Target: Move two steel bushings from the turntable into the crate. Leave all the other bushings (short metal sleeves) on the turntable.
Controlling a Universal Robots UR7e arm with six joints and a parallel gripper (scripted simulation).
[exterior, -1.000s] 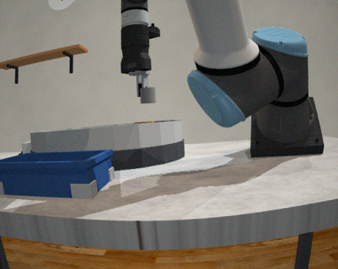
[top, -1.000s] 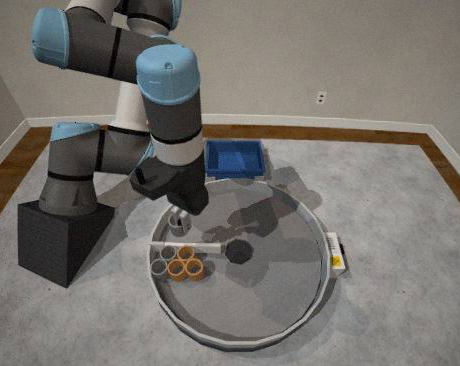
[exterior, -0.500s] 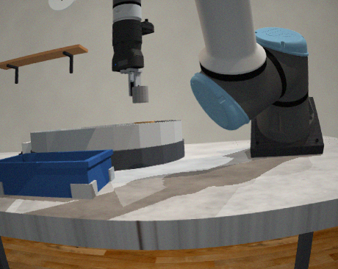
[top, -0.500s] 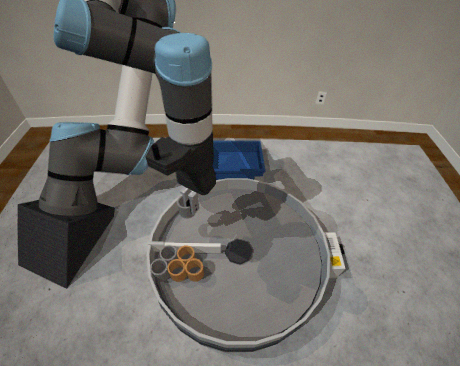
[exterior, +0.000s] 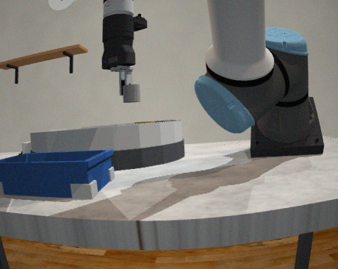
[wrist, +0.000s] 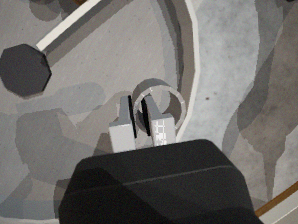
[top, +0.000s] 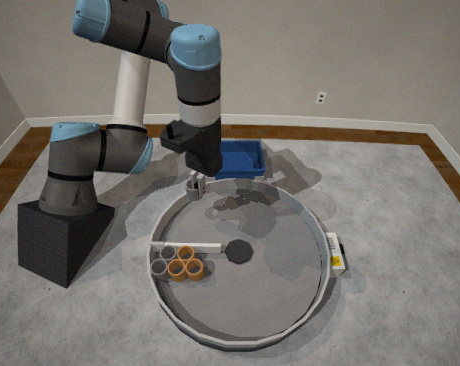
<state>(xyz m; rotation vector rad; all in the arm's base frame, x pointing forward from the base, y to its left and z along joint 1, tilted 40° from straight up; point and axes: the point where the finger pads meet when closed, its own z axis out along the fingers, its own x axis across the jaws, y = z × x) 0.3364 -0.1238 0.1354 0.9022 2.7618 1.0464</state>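
My gripper is now 250 mm to the right of the blue crate, 150 mm above it and 90 mm short of it. From my hand the other things lie so: round turntable 120 mm below, 100 mm to the right, 90 mm ahead.
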